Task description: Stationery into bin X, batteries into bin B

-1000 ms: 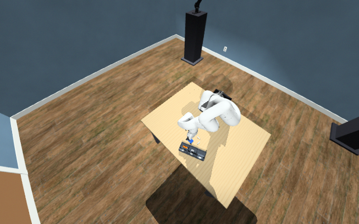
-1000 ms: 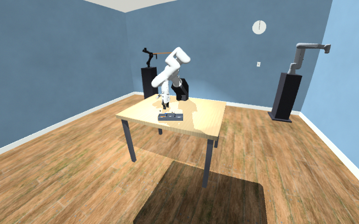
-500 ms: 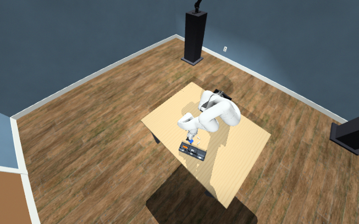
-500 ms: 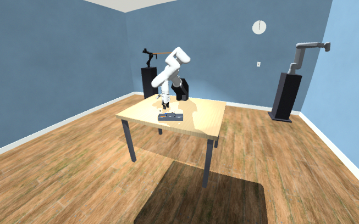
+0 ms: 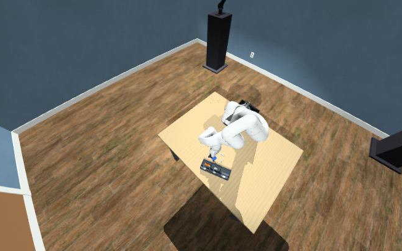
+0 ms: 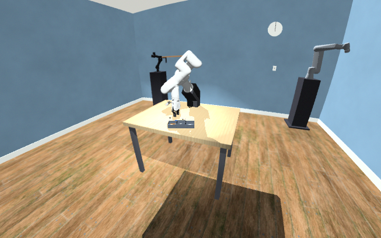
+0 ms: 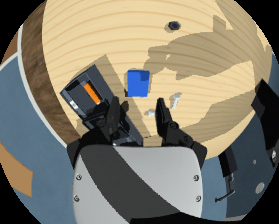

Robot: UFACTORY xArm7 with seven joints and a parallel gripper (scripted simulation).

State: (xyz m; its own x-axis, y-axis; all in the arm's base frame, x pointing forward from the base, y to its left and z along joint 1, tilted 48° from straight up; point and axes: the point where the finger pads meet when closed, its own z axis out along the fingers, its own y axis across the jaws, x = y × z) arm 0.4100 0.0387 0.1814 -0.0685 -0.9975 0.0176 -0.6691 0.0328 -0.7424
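The blue block lies 80 mm below my hand. Also, from my hand: dark double bin 80 mm ahead, 80 mm to the left, 60 mm below; pencil sharpener 70 mm ahead, 80 mm to the left, 70 mm below; orange battery 90 mm ahead, 10 mm to the left, 70 mm below.
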